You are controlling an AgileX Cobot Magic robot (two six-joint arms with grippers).
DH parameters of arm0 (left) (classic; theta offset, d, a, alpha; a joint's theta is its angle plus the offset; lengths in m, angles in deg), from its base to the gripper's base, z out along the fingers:
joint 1: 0 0.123 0 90
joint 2: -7.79 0 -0.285 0
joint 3: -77.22 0 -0.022 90
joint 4: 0 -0.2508 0 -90
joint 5: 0 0 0.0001 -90
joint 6: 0 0.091 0 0
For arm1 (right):
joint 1: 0 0.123 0 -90
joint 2: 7.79 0 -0.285 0
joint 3: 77.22 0 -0.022 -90
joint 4: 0 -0.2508 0 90
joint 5: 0 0 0.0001 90
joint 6: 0 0.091 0 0
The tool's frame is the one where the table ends.
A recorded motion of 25 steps. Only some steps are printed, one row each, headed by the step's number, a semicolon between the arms.
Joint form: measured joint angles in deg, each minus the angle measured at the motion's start. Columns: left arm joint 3, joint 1, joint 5, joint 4, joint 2, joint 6; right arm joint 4, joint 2, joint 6, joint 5, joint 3, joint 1.
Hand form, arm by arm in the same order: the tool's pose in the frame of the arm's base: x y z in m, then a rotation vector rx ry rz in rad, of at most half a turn. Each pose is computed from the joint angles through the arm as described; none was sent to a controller.
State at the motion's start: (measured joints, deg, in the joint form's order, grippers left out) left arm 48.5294 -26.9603 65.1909 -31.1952 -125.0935 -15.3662; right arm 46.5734 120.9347 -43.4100 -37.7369 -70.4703 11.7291
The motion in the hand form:
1: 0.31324 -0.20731 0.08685 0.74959 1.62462 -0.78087; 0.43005 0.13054 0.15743 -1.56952 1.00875 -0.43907
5: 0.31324 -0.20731 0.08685 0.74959 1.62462 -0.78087; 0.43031 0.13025 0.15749 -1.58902 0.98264 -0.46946
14: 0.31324 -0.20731 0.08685 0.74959 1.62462 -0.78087; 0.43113 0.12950 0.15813 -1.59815 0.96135 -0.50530
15: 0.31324 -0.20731 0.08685 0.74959 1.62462 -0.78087; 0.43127 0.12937 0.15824 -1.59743 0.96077 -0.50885
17: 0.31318 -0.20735 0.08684 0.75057 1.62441 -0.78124; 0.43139 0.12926 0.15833 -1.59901 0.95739 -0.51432
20: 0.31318 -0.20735 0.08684 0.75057 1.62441 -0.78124; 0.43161 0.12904 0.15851 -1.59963 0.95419 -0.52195
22: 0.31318 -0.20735 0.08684 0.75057 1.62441 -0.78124; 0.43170 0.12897 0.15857 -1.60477 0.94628 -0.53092
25: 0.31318 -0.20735 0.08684 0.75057 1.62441 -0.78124; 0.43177 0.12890 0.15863 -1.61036 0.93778 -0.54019
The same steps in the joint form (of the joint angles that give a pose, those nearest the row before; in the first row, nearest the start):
1: 0.00 0.00 0.00 0.00 0.00 0.00; 0.00 0.00 0.00 0.00 0.00 0.00
5: 0.00 0.00 0.00 0.00 0.00 0.00; -0.38 0.00 -2.49 0.10 0.00 0.00
14: 0.00 0.00 0.00 0.00 0.00 0.00; -1.69 0.00 -5.45 0.10 0.00 0.00
15: 0.00 0.00 0.00 0.00 0.00 0.00; -1.94 0.00 -5.75 0.09 0.00 0.00
17: 0.00 0.00 0.00 -0.05 0.00 0.00; -2.12 0.00 -6.20 0.09 0.00 0.00
20: 0.00 0.00 0.00 -0.05 0.00 0.00; -2.49 0.00 -6.83 0.09 0.00 0.00
22: 0.00 0.00 0.00 -0.05 0.00 0.00; -2.63 0.00 -7.57 0.10 0.00 0.00
25: 0.00 0.00 0.00 -0.05 0.00 0.00; -2.75 0.00 -8.34 0.10 0.00 0.00

